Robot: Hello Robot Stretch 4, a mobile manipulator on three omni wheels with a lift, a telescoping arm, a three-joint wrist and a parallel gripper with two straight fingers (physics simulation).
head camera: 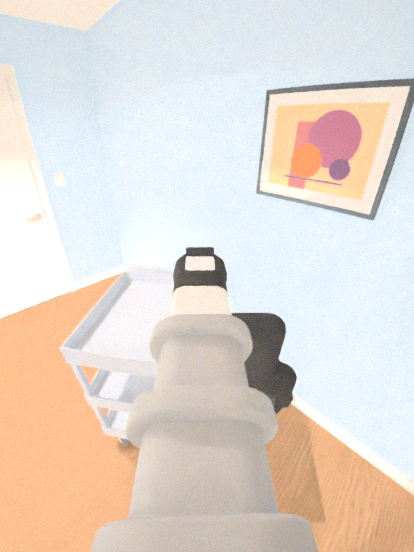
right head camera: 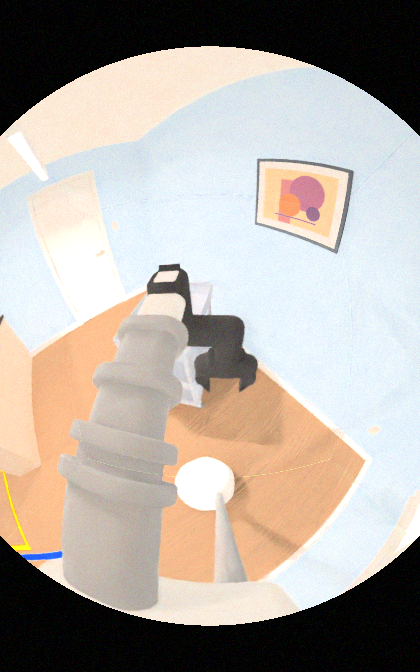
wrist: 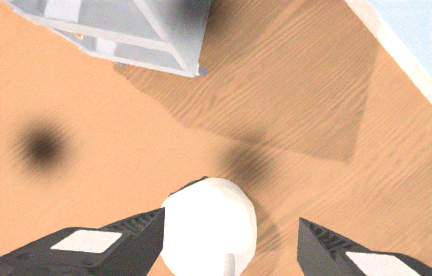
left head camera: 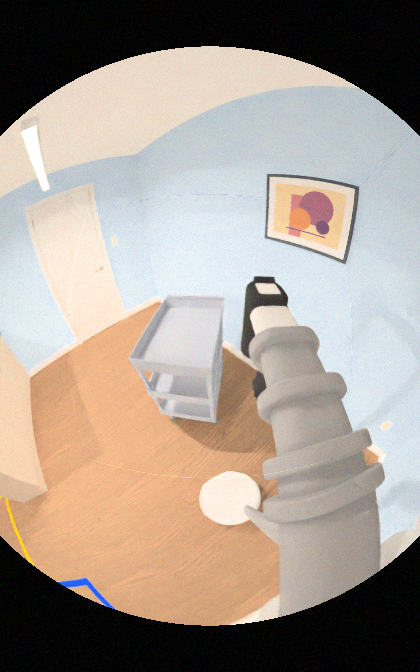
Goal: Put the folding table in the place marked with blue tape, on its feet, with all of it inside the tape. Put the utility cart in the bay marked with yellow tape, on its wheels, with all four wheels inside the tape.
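Seen in the pictures: gripper, fingertip midpoint: (wrist: 230,232); robot's base, link origin: (wrist: 209,221).
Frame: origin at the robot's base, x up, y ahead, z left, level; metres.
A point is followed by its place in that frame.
The grey utility cart (head camera: 115,320) {x 0.766, y 0.931, z 0.403 m} (left head camera: 185,330) (right head camera: 201,295) (wrist: 192,35) {x 0.122, y 0.791, z 0.105 m} stands upright on its wheels near the blue wall. It has a top tray and lower shelves. My arm hides part of it in the head and right head views. My gripper (right head camera: 225,387) (wrist: 230,232) {x 1.069, y 0.325, z -0.087 m} is open and empty, pointing down to the right of the cart in the right head view. The arm mostly hides it in the left head view. A corner of the blue tape (left head camera: 86,581) (right head camera: 45,555) and part of the yellow tape (left head camera: 16,530) (right head camera: 22,547) show at the lower left. The folding table does not show.
A beige cabinet (left head camera: 15,425) (right head camera: 15,400) stands at the left edge. A white round disc (left head camera: 230,497) (right head camera: 205,482) (wrist: 210,225) {x 0.187, y 0.043, z -0.018 m} is low, below the gripper. A wall with a framed picture (head camera: 332,150) {x 1.506, y 1.051, z -0.513 m} runs behind and right of the cart. A door (left head camera: 75,260) is at the back left.
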